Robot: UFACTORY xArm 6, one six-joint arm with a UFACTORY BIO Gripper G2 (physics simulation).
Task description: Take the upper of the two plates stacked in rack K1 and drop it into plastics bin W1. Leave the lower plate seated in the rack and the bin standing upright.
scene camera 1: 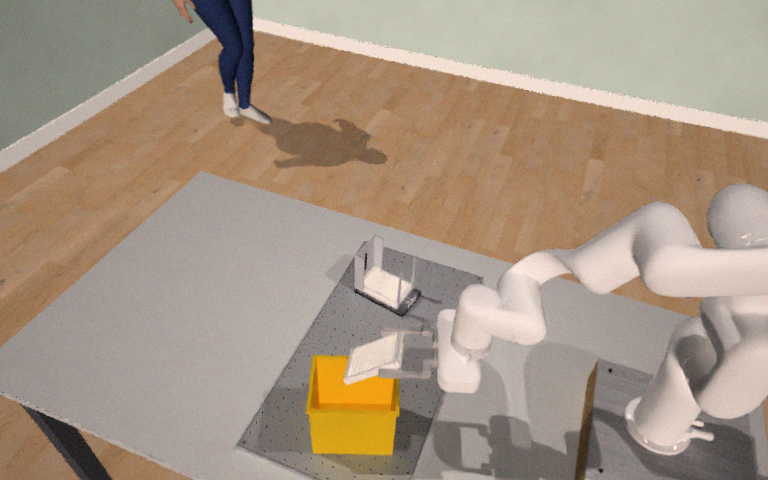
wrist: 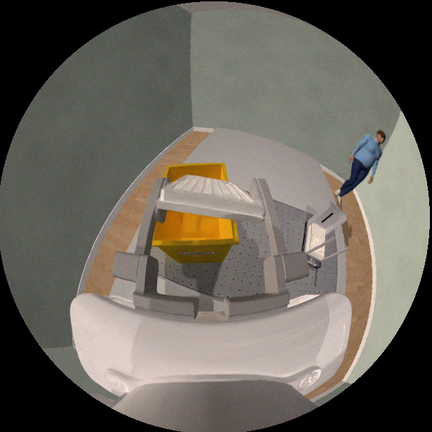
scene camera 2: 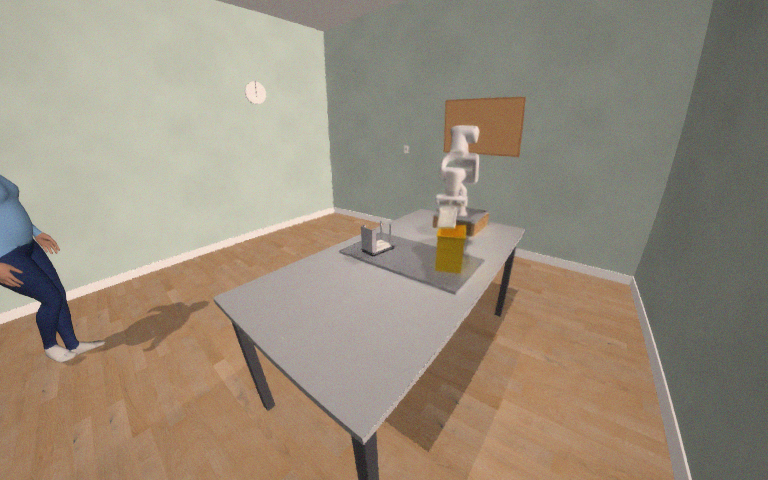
Scene:
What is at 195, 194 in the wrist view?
A white plate.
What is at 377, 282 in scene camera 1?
A white plate.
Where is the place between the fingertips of the gripper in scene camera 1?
379, 351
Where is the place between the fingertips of the gripper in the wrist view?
At 210, 181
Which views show the yellow plastics bin W1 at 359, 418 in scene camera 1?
Scene camera 1, the wrist view and scene camera 2: all of them.

